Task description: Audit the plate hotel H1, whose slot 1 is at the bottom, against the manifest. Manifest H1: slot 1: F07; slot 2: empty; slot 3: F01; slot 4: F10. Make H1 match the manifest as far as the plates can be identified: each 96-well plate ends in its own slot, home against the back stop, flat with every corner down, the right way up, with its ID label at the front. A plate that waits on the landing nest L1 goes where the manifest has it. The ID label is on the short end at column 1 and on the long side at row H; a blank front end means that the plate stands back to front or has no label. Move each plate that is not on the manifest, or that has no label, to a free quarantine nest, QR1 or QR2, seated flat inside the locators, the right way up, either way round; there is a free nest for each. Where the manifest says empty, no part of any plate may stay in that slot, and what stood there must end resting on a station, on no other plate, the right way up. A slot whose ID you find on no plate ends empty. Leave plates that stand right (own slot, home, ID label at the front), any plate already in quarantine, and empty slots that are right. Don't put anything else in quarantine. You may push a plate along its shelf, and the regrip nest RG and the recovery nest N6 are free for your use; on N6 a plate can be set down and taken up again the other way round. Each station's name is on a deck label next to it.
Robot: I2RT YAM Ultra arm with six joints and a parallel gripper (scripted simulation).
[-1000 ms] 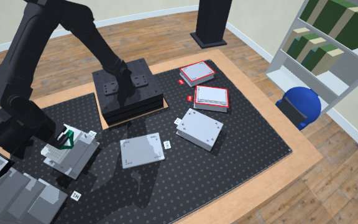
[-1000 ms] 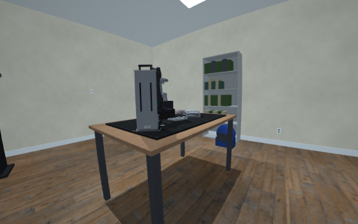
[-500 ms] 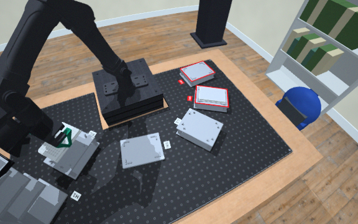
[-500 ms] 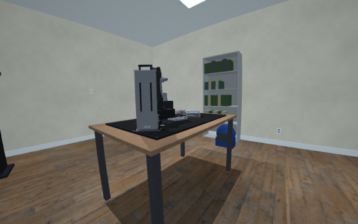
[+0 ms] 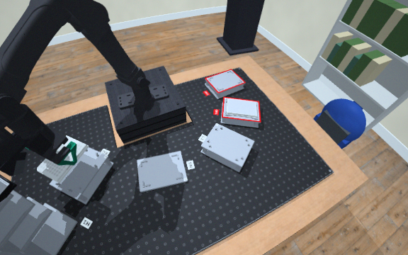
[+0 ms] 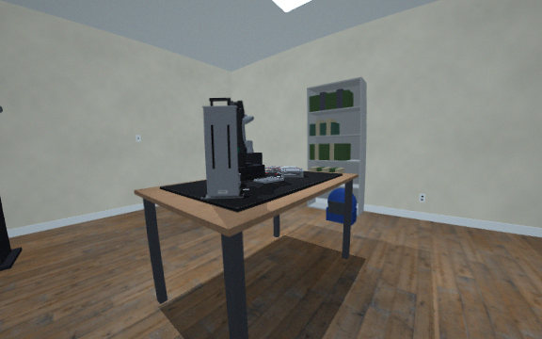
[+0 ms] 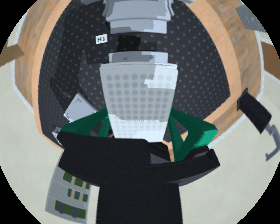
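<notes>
Now: the N6 label 70 mm ahead of my hand, 370 mm to the left of it and 150 mm below it. From my hand the other things lie so: plate hotel H1: 190 mm ahead, 170 mm to the right, 40 mm above; then H1 deck label: 160 mm ahead, 10 mm to the right, 150 mm below; then red-framed quarantine nest: 280 mm behind, 660 mm to the left, 120 mm below.
</notes>
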